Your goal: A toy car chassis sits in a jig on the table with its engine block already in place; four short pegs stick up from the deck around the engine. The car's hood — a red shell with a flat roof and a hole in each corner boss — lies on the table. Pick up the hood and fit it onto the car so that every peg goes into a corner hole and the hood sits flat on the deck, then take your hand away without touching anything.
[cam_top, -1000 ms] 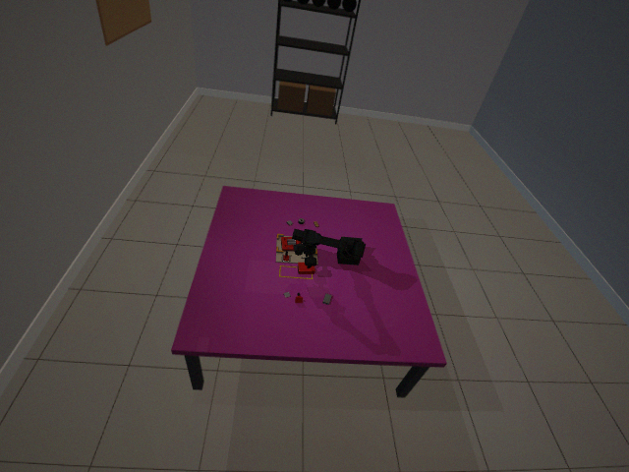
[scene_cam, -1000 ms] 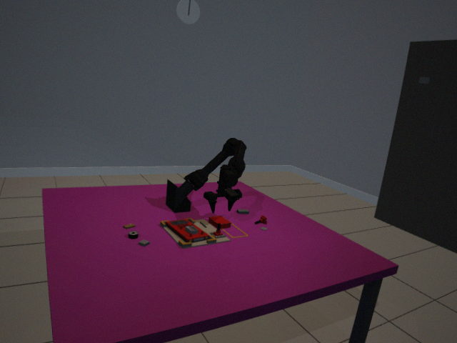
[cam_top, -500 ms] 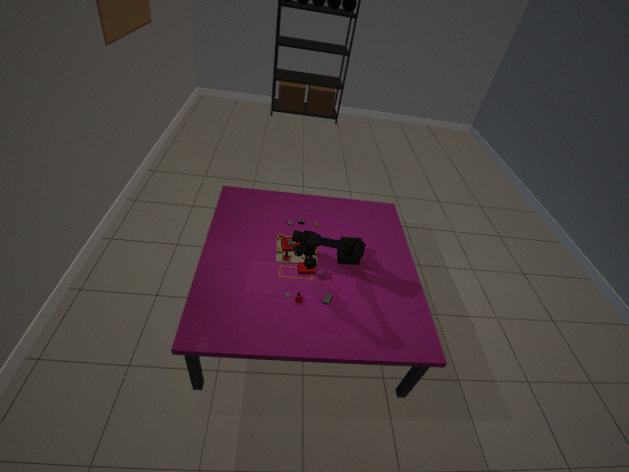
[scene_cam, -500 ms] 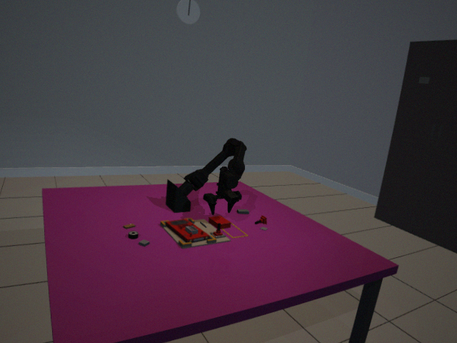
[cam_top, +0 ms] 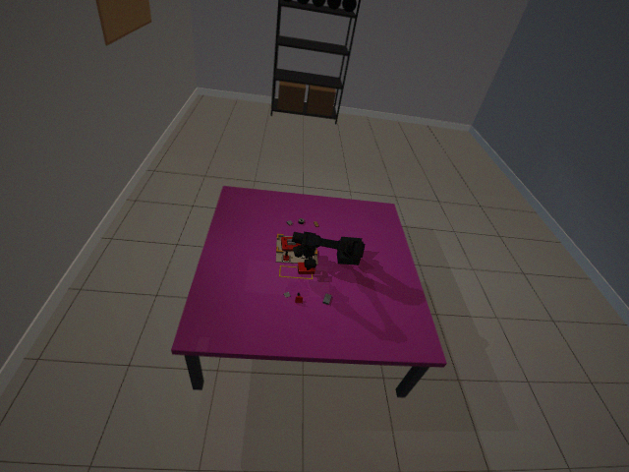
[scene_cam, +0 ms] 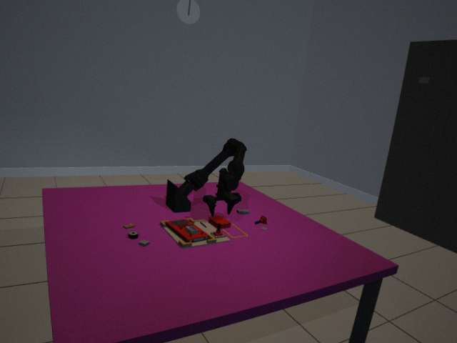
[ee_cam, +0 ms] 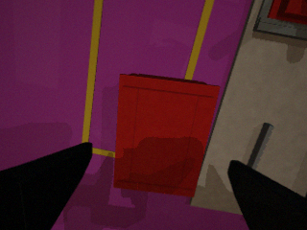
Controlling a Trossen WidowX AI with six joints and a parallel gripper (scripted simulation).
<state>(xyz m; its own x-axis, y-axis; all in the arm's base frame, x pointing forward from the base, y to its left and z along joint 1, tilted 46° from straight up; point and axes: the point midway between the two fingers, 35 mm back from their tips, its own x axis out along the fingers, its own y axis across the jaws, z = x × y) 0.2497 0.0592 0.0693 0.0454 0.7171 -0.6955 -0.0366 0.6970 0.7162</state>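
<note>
My gripper tip is 30 mm above the red hood. The rest, counted from my gripper tip: black wheel 430 mm to the right, 40 mm below; then beige jig 170 mm to the right, 50 mm ahead, 40 mm below; then grey engine block 190 mm to the right, 80 mm ahead, 20 mm below.
</note>
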